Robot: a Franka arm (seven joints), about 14 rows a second.
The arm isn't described. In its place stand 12 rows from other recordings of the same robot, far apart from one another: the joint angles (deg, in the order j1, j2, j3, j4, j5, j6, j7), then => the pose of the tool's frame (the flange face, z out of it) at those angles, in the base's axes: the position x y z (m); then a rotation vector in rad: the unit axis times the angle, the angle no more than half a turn.
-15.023, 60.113, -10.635, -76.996, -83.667, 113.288, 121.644 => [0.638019 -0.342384 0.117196 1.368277 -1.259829 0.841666]
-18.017, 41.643, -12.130, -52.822, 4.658, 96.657, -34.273 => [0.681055 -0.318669 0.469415 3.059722 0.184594 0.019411]
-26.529, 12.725, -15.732, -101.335, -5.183, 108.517, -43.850 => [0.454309 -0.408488 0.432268 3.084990 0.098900 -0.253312]
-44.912, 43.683, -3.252, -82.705, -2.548, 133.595, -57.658 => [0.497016 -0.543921 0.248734 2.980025 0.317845 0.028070]
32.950, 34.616, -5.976, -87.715, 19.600, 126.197, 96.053 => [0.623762 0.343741 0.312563 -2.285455 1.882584 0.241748]
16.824, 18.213, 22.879, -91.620, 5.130, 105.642, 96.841 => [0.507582 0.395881 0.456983 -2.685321 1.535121 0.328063]
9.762, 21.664, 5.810, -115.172, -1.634, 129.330, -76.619 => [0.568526 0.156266 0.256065 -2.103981 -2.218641 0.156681]
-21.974, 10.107, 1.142, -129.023, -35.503, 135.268, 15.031 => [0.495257 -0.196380 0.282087 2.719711 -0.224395 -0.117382]
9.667, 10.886, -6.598, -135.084, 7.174, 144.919, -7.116 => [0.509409 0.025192 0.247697 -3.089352 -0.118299 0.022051]
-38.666, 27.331, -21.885, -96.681, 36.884, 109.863, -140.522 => [0.377509 -0.530996 0.328004 -2.497675 -1.585981 -0.649738]
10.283, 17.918, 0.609, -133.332, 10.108, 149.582, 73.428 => [0.508671 0.094166 0.201629 -2.511326 1.803247 0.127254]
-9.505, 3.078, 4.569, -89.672, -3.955, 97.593, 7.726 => [0.580715 -0.057943 0.609201 3.058563 -0.330170 0.132739]
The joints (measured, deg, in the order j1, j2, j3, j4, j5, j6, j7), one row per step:
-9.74, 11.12, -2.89, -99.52, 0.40, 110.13, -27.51
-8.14, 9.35, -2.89, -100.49, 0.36, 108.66, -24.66
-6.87, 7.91, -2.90, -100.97, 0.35, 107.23, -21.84
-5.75, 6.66, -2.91, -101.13, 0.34, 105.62, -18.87
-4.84, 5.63, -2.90, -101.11, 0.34, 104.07, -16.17
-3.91, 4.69, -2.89, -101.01, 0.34, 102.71, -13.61
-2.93, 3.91, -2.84, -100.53, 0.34, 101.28, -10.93
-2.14, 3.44, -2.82, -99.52, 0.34, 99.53, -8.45
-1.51, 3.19, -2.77, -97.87, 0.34, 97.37, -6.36
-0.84, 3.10, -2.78, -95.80, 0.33, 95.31, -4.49
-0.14, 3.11, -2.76, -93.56, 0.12, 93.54, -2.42
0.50, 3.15, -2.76, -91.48, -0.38, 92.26, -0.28
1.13, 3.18, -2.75, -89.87, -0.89, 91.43, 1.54
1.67, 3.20, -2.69, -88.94, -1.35, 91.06, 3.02
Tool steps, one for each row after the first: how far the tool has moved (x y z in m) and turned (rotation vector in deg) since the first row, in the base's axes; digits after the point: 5 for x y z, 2 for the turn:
-0.00606, 0.01840, 0.00864, 0.15, 0.65, -1.25
-0.01122, 0.03263, 0.01769, 0.23, 1.11, -2.81
-0.01614, 0.04496, 0.02700, 0.28, 1.62, -4.67
-0.02058, 0.05503, 0.03551, 0.29, 2.13, -6.45
-0.02451, 0.06507, 0.04396, 0.27, 2.45, -8.06
-0.02747, 0.07578, 0.05377, 0.22, 2.63, -9.71
-0.02951, 0.08412, 0.06436, 0.14, 2.90, -11.37
-0.03085, 0.09107, 0.07745, 0.06, 3.17, -12.76
-0.03126, 0.09774, 0.09255, -0.03, 3.07, -13.96
-0.03108, 0.10462, 0.10843, -0.29, 2.59, -15.28
-0.03073, 0.11016, 0.12335, -0.79, 1.77, -16.74
-0.03049, 0.11565, 0.13513, -1.26, 0.95, -17.91
-0.03026, 0.12079, 0.14207, -1.67, 0.32, -18.78

